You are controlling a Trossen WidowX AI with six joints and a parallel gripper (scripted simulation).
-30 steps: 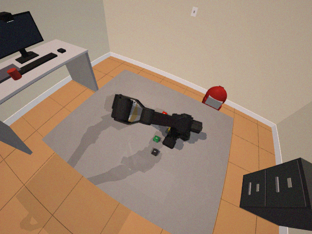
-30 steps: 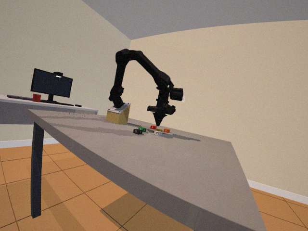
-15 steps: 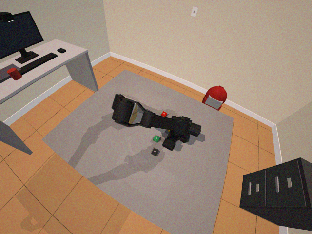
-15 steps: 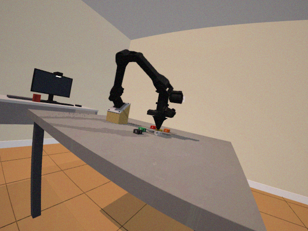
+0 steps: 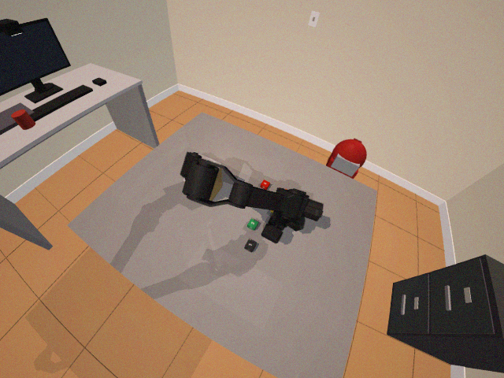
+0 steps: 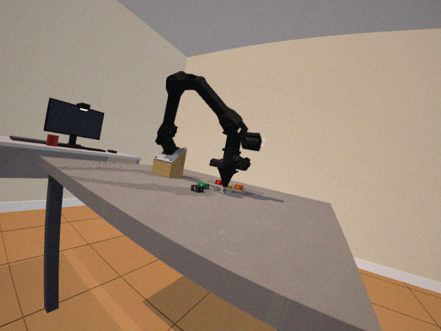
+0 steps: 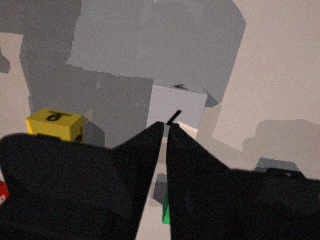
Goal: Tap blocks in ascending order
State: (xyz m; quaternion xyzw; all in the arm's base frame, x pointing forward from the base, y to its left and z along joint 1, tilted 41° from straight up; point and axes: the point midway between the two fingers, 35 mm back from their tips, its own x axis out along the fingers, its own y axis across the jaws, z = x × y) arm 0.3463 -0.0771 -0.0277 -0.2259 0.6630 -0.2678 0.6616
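The white block lies 1 cm below my gripper tip and 1 cm ahead of it. From my gripper tip the other things lie so: black block 11 cm to the right, 5 cm behind, 1 cm below; then green block 8 cm behind, 3 cm to the right, 1 cm below; then yellow block 8 cm to the left, 2 cm behind, 1 cm below.
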